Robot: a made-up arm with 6 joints. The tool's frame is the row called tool. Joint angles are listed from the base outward. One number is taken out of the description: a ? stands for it. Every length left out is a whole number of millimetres.
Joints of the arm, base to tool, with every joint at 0 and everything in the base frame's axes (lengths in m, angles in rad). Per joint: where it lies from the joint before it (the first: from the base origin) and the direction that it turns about. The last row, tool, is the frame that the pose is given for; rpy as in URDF.
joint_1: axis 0 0 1 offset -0.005 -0.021 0.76
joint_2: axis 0 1 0 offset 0.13 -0.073 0
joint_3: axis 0 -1 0 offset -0.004 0 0.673
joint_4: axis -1 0 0 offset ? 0 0.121
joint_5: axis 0 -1 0 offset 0 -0.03 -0.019
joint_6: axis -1 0 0 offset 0.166 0 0.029
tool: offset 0 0.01 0.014 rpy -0.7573 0.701 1.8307
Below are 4 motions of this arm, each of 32 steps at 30 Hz.
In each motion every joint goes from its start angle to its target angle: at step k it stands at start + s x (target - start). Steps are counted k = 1, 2, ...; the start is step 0. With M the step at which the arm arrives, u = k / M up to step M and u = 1 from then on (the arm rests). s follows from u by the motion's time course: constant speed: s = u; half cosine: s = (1 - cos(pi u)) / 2; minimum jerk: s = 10 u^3 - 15 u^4 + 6 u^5.
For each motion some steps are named. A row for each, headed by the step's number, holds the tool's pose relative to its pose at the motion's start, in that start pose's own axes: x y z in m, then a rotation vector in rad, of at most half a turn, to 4 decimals.
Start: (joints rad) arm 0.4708 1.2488 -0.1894 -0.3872 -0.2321 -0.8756
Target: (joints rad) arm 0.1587 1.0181 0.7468 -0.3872 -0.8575 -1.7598
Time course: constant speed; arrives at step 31
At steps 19, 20, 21, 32:
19: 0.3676 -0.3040 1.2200 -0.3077 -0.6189 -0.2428
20: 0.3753 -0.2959 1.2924 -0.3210 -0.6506 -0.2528
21: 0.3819 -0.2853 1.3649 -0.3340 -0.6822 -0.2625
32: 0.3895 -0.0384 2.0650 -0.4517 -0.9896 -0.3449

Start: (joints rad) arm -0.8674 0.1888 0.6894 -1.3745 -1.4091 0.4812
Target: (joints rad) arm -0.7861 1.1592 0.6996 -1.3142 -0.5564 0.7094
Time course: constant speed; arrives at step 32
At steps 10, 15, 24, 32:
10: -0.3534 0.4091 -0.4555 -0.0114 0.0376 -0.2838
15: -0.4553 0.6395 -0.7089 0.0193 0.0600 -0.4235
24: -0.5011 1.0781 -1.1790 0.1345 0.1016 -0.6592
32: -0.3908 1.4734 -1.5820 0.2977 0.1357 -0.8395

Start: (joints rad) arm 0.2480 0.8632 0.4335 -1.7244 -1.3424 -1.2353
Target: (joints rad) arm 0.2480 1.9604 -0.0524 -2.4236 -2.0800 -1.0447
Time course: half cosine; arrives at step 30
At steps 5, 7, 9, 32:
5: -0.1493 -0.0826 0.1223 0.0187 -0.0680 -0.0798
7: -0.2940 -0.1427 0.2309 0.0344 -0.1345 -0.1471
9: -0.4856 -0.1970 0.3620 0.0517 -0.2237 -0.2239
32: -2.4187 0.5201 1.0530 -0.0921 -1.2300 -0.4543

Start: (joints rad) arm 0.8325 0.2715 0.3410 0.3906 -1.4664 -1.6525
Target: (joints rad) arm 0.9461 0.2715 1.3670 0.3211 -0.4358 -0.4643
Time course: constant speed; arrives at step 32
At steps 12, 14, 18, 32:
12: 0.0405 0.3158 0.6660 -0.5010 -0.1497 0.6360
14: 0.0217 0.3866 0.7706 -0.6097 -0.1565 0.7218
18: -0.0389 0.5403 0.9683 -0.8458 -0.1556 0.8681
32: -0.4830 1.1511 1.4747 -1.8089 -0.0212 1.0121

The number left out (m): 1.747
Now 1 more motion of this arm.
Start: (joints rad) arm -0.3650 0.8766 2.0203 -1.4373 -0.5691 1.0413
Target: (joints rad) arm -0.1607 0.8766 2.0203 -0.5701 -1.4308 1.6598
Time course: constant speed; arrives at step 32
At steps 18, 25, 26, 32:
18: 0.1879 -0.0579 -0.0763 0.1867 -0.1183 0.8292
25: 0.2538 -0.0640 -0.0926 0.2332 -0.2026 1.1324
26: 0.2626 -0.0644 -0.0942 0.2385 -0.2168 1.1743
32: 0.3117 -0.0651 -0.0994 0.2626 -0.3143 1.4169

